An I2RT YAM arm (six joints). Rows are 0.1 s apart.
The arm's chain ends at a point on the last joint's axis. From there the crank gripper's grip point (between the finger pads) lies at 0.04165 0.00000 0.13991 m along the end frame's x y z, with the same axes.
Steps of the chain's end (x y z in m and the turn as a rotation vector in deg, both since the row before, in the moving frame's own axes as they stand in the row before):
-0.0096 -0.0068 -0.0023 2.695 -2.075 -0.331
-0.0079 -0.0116 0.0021 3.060 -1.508 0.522
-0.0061 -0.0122 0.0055 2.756 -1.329 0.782
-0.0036 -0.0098 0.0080 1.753 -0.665 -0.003
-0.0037 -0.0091 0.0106 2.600 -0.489 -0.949
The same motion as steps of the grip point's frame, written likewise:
-0.0147 -0.0136 -0.0010 2.695 -2.075 -0.331
-0.0116 -0.0187 0.0030 3.060 -1.508 0.522
-0.0093 -0.0184 0.0063 2.756 -1.329 0.782
-0.0052 -0.0141 0.0084 1.753 -0.665 -0.003
-0.0050 -0.0161 0.0108 2.600 -0.489 -0.949

